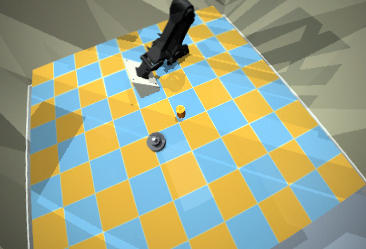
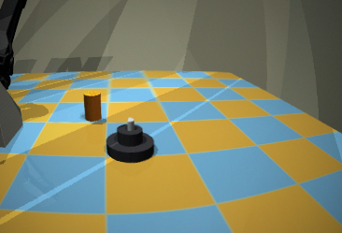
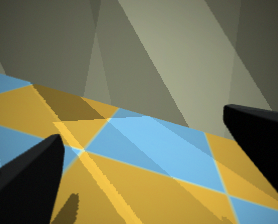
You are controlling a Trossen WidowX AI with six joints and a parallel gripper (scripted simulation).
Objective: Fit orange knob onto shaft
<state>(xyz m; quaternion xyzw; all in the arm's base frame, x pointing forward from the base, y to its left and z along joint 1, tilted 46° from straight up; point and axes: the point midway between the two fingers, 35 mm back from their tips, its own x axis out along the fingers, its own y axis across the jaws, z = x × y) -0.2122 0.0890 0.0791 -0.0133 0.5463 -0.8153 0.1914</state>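
The orange knob is 480 mm ahead of my gripper tip, 10 mm to the left of it and 30 mm below it. The rest, counted from my gripper tip: round pedestal (570 mm ahead, 140 mm to the right, 40 mm below).
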